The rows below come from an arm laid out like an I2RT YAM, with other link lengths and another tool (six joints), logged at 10 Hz.
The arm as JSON. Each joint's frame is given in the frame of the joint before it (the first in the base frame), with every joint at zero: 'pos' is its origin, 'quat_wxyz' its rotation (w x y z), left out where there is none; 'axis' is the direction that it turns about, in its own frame. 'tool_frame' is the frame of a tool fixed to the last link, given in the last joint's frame.
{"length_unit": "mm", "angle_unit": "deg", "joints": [
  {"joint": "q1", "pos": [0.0, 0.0, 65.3], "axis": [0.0, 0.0, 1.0]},
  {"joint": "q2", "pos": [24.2, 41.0, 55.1], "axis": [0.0, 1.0, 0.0]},
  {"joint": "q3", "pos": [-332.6, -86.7, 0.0], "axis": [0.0, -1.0, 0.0]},
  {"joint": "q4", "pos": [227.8, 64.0, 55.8], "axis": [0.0, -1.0, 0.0]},
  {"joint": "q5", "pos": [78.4, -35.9, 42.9], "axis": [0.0, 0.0, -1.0]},
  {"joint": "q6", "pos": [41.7, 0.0, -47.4], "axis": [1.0, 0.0, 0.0]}
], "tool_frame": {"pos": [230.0, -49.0, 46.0], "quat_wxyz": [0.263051, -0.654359, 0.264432, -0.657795]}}
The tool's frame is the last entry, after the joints.
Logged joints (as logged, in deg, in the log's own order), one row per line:
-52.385 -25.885 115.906 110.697 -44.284 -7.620
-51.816 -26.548 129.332 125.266 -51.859 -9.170
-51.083 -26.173 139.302 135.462 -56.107 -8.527
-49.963 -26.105 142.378 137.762 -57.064 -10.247
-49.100 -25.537 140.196 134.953 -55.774 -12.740
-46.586 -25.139 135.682 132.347 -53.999 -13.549
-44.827 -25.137 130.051 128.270 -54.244 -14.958
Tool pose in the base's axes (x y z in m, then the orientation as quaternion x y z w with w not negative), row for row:
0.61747 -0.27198 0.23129 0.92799 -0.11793 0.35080 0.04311
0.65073 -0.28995 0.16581 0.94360 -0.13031 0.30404 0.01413
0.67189 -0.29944 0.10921 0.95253 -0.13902 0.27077 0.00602
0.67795 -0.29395 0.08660 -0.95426 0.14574 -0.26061 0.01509
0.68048 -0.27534 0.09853 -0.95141 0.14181 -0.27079 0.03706
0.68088 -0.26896 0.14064 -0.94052 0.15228 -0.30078 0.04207
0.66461 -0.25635 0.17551 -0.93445 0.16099 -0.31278 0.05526
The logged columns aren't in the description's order. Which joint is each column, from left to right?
Columns, left to right: q6, q1, q2, q3, q4, q5.
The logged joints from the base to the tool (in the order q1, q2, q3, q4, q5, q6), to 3 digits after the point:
-25.885 115.906 110.697 -44.284 -7.620 -52.385
-26.548 129.332 125.266 -51.859 -9.170 -51.816
-26.173 139.302 135.462 -56.107 -8.527 -51.083
-26.105 142.378 137.762 -57.064 -10.247 -49.963
-25.537 140.196 134.953 -55.774 -12.740 -49.100
-25.139 135.682 132.347 -53.999 -13.549 -46.586
-25.137 130.051 128.270 -54.244 -14.958 -44.827

